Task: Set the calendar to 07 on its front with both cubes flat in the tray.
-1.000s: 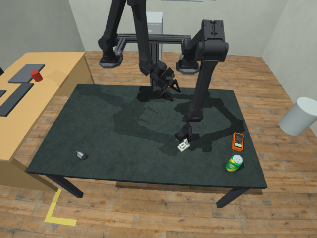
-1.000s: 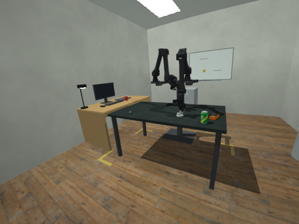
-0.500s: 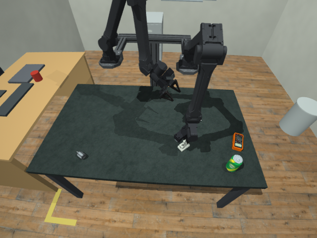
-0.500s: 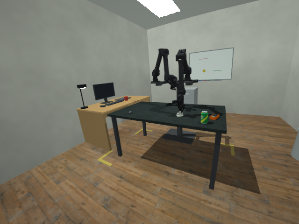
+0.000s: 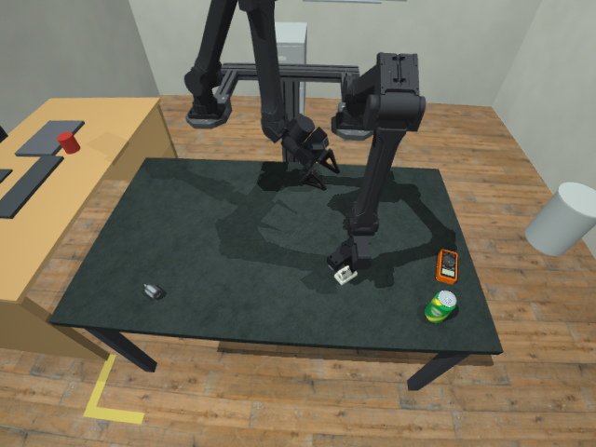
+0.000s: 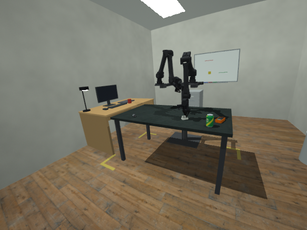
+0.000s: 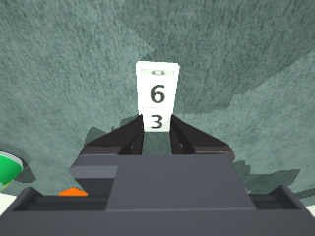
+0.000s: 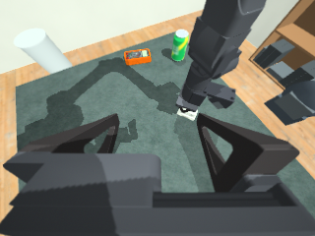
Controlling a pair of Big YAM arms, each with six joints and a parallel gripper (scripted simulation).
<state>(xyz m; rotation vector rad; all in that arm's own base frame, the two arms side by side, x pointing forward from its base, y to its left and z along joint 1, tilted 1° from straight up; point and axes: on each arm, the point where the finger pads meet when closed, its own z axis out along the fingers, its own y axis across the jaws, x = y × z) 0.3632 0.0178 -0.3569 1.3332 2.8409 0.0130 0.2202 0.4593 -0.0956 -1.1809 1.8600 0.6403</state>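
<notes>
The white number cube is 20 mm to the right of my left hand, 20 mm ahead of it and 10 mm below it.
</notes>
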